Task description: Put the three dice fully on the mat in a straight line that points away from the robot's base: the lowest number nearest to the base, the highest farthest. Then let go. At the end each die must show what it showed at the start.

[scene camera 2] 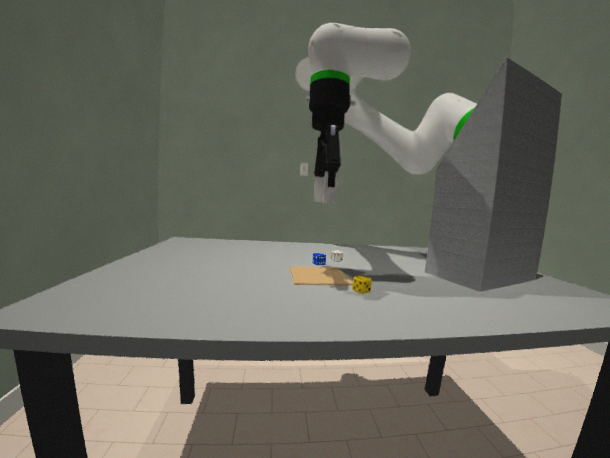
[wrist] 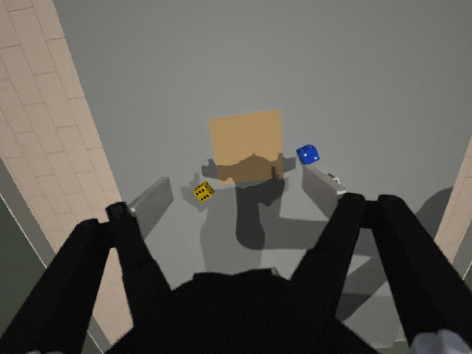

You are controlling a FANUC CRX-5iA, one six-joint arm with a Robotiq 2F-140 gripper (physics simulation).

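Frame: origin at the arm's base, x ahead, y left, z up, level; millimetres.
Seen in the pictures: gripper, fingertip midpoint: [scene camera 2: 323, 202] [wrist: 235, 182]; arm's base at its link origin: [scene camera 2: 493, 139].
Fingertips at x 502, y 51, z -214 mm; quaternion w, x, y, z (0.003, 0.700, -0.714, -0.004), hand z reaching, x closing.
Note:
Pixels of each thing's middle, then the offset from my fingertips to it. Level surfaces: height alone.
- tan mat at the middle of its body: [wrist: 247, 149] [scene camera 2: 318, 275] dx -5, dy -23, dz -187 mm
- yellow die at the middle of its body: [wrist: 203, 191] [scene camera 2: 361, 284] dx -84, dy +81, dz -174 mm
- blue die at the middle of its body: [wrist: 307, 154] [scene camera 2: 319, 259] dx -26, dy -142, dz -174 mm
- white die at the middle of its body: [wrist: 329, 183] [scene camera 2: 337, 255] dx -94, dy -192, dz -174 mm
- grey table at its surface level: dz -189 mm
The tan mat [scene camera 2: 310, 276] [wrist: 247, 132] lies flat on the table. The yellow die [scene camera 2: 362, 284] [wrist: 204, 192] is off the mat, beside its lower left corner in the wrist view, with several black pips on its visible faces. The blue die [scene camera 2: 319, 259] [wrist: 307, 154] is off the mat's opposite side; two white pips show on its upper face in the wrist view. The white die [scene camera 2: 337, 256] [wrist: 333, 177] is near the blue one, mostly hidden by a finger in the wrist view. My gripper [scene camera 2: 325, 195] [wrist: 235, 182] is open and empty, pointing down high above the table.
The grey table [scene camera 2: 200, 305] [wrist: 175, 65] carries the dice and mat. The arm's tall grey pedestal [scene camera 2: 465, 215] stands at the table's right in the scene view. Shadows of the arm and gripper fall across part of the mat and the table.

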